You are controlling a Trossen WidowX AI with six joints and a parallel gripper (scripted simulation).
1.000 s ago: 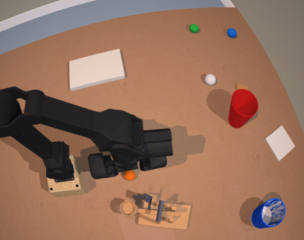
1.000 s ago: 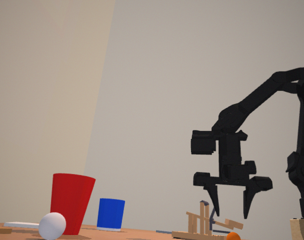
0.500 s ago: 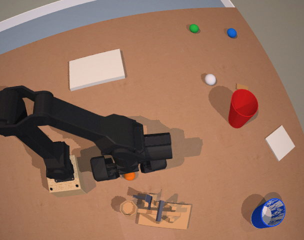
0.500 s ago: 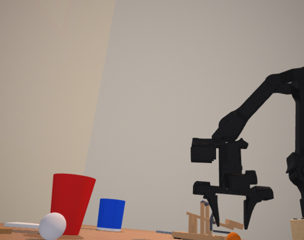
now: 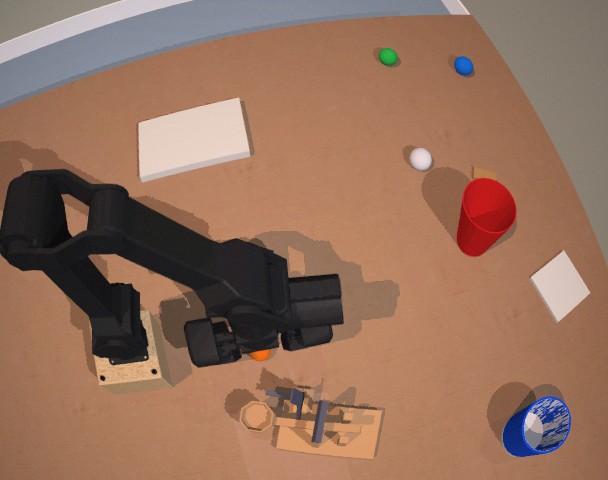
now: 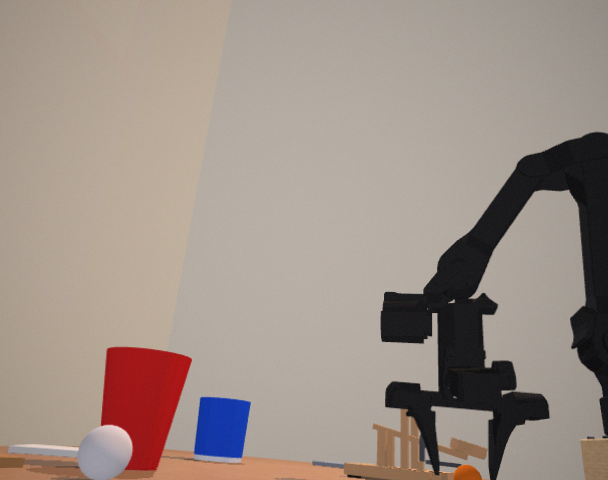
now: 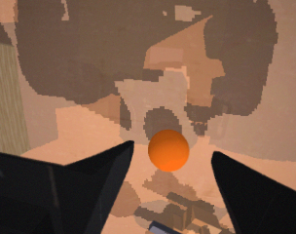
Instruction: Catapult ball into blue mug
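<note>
Now: gripper tip 110 mm to the left of the catapult, 30 mm below it and 30 mm short of it. From my gripper tip the other things lie so: catapult upright frame: 140 mm to the right, 60 mm above, 50 mm ahead; then orange ball: right at my gripper tip; then red cup: 370 mm ahead, 100 mm to the left, 10 mm above.
</note>
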